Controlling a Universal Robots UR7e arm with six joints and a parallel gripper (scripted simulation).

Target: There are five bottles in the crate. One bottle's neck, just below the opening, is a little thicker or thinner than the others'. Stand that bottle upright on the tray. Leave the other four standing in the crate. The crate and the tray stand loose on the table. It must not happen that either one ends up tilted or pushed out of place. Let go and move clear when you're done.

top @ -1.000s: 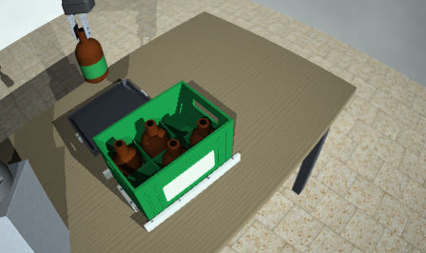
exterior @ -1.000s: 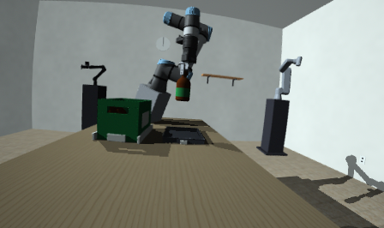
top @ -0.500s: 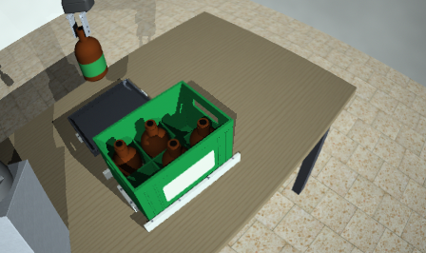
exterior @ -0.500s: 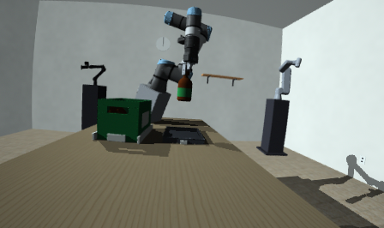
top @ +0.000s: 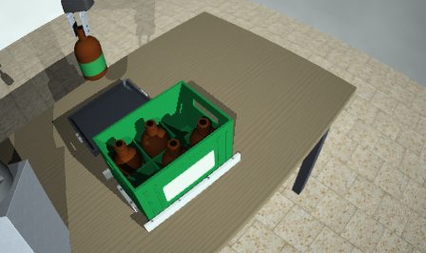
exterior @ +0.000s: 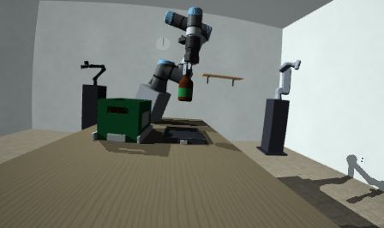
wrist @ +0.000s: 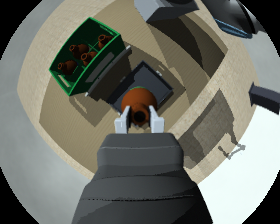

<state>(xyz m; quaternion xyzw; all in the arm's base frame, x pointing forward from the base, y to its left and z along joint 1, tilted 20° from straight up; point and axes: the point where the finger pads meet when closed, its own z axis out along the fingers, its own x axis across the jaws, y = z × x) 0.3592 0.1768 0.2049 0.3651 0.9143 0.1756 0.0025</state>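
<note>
Right now my hand is 33 cm above the dark grey tray. The rest, counted from my hand: crate (28 cm to the right, 26 cm below, 4 cm ahead).
</note>
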